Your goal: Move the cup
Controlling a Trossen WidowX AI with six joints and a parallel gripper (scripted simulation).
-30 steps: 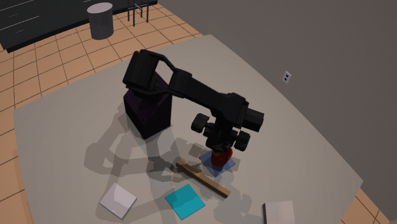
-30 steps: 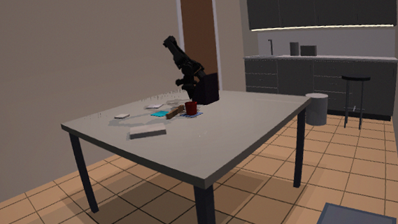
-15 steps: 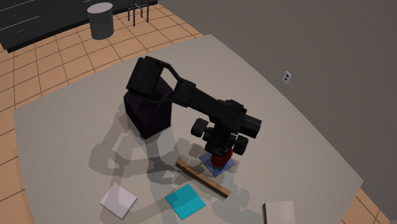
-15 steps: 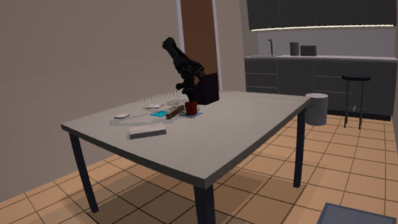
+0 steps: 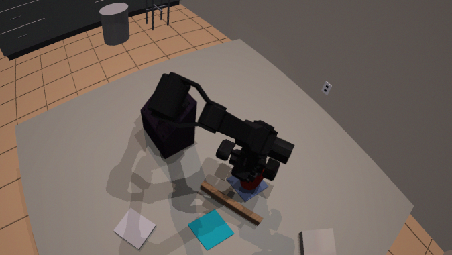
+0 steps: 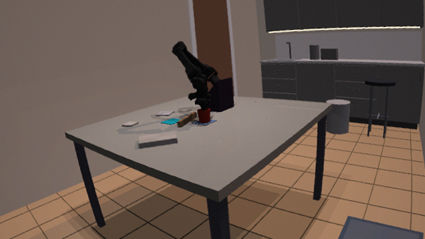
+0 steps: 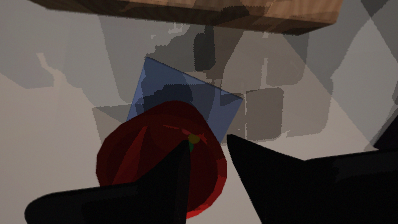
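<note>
Right now my gripper tip is 8 cm short of the teal pad, 19 cm to the left of it and 5 cm above it. From my gripper tip the other things lie so: grey flat block (39 cm ahead, 1 cm to the left, 3 cm below); then red cup (3 cm ahead, 1 cm to the left, 1 cm below); then wooden bar (5 cm ahead, 9 cm to the right, 4 cm below).
</note>
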